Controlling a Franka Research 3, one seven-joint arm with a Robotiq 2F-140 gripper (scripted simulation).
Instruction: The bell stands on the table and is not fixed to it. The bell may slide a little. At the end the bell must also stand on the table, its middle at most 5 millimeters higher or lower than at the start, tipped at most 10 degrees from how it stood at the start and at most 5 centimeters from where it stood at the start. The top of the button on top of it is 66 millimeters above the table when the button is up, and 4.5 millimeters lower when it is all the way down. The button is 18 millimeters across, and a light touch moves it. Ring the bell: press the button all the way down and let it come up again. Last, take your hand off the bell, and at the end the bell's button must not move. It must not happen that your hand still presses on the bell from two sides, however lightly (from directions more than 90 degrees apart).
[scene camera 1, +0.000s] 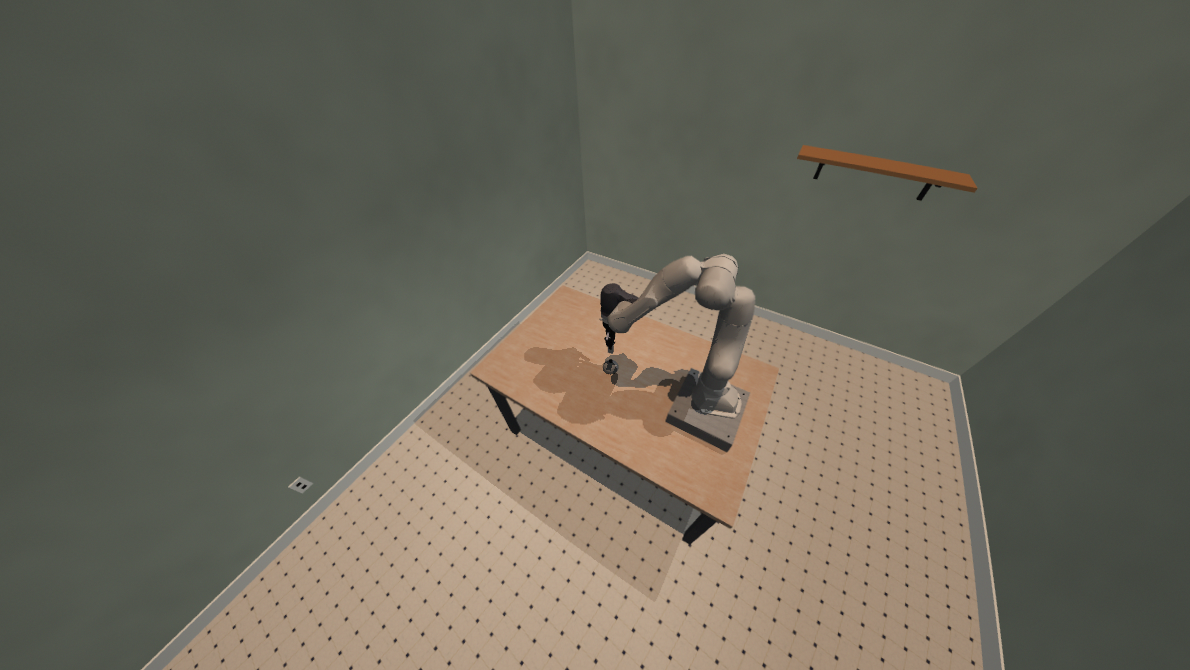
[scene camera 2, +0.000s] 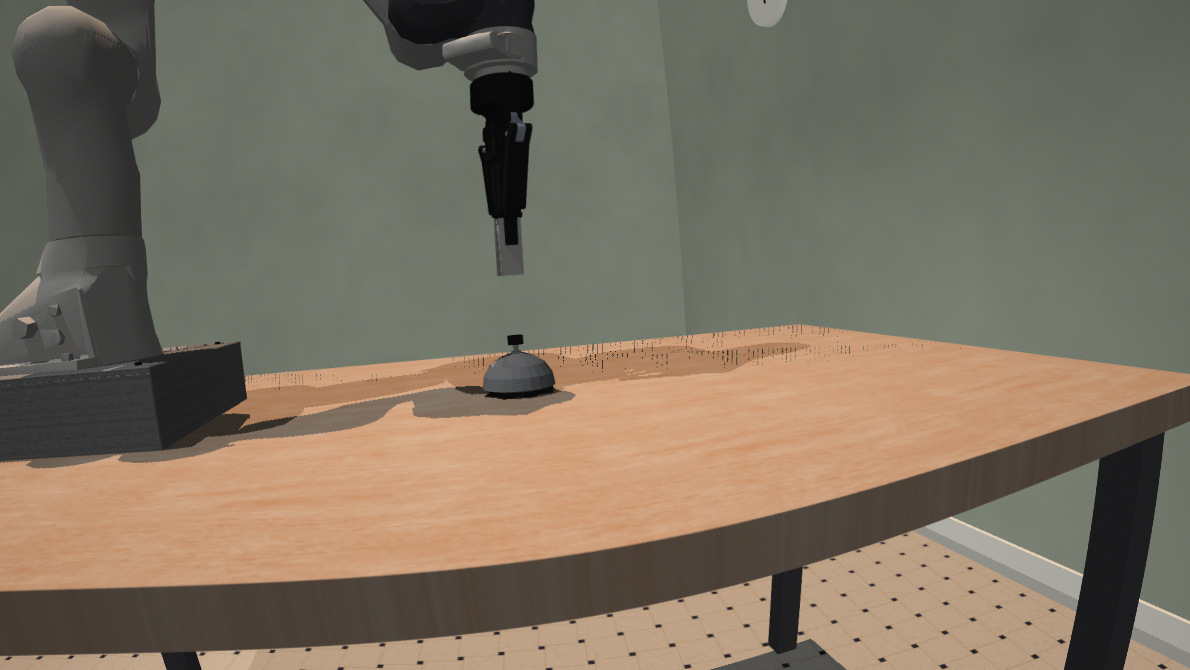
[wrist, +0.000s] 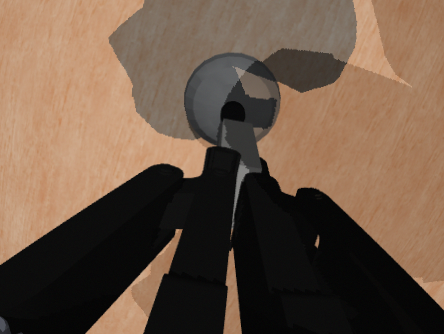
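Observation:
Through scene camera 2 I see my gripper (scene camera 2: 510, 275), and a bell (scene camera 2: 515, 375) is there with it. The wrist view lets me see the bell (wrist: 226, 77) as well, together with my gripper (wrist: 233, 144).

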